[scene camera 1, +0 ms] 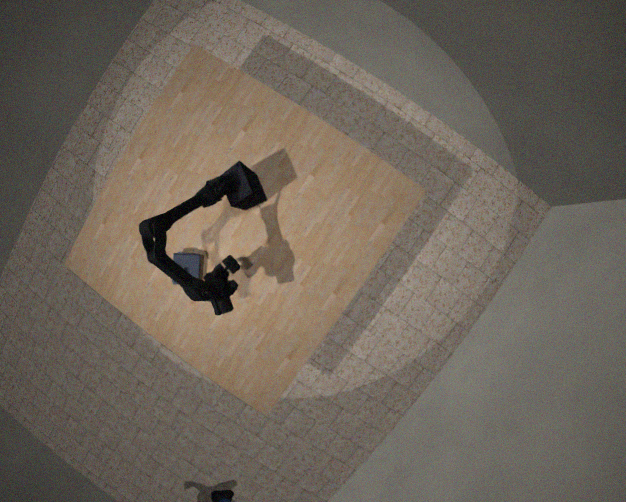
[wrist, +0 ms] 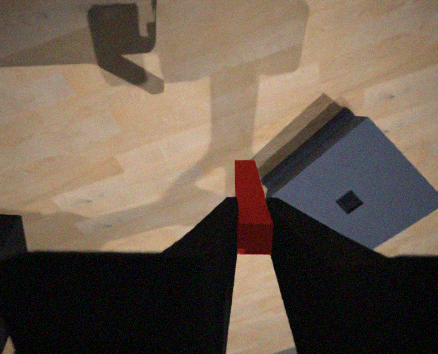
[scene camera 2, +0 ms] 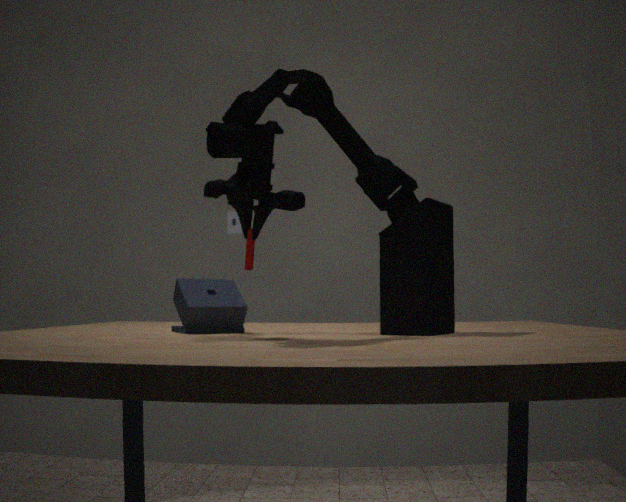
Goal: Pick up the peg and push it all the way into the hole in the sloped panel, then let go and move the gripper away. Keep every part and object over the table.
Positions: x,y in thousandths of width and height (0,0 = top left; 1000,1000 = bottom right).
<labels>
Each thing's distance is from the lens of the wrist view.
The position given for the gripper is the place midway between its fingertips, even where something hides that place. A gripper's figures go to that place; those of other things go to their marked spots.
gripper (wrist: 574,586): 0.11 m
red peg (wrist: 583,640): 0.09 m
</labels>
